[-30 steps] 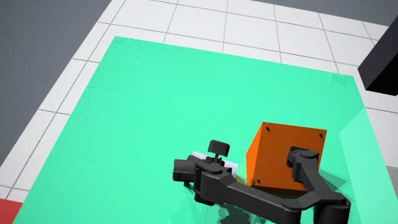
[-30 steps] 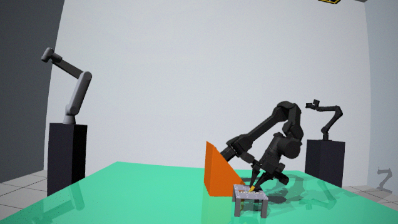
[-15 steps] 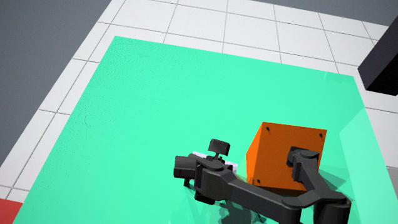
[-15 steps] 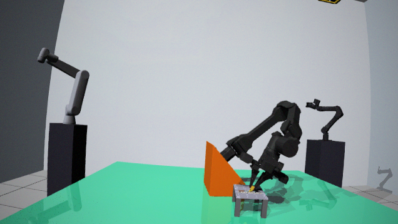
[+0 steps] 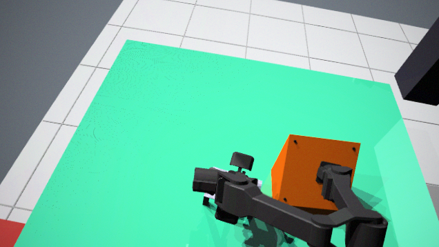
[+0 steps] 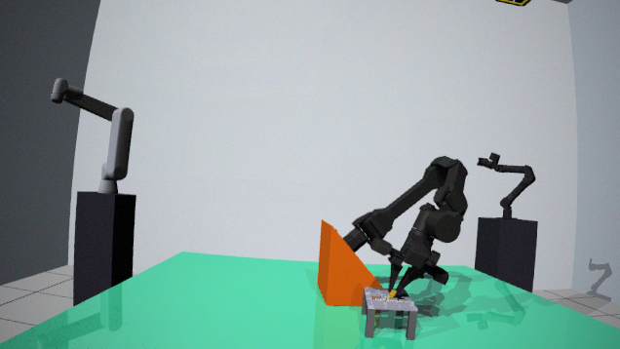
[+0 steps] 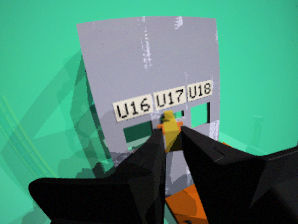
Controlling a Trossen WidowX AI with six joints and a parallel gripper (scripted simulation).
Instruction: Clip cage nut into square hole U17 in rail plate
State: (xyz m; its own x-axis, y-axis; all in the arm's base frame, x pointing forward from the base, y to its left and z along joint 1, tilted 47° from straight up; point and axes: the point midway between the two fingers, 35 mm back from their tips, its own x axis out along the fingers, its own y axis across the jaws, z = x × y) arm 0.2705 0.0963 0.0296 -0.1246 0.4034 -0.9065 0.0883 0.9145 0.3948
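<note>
The yellow cage nut is 10 mm below my gripper tip.
</note>
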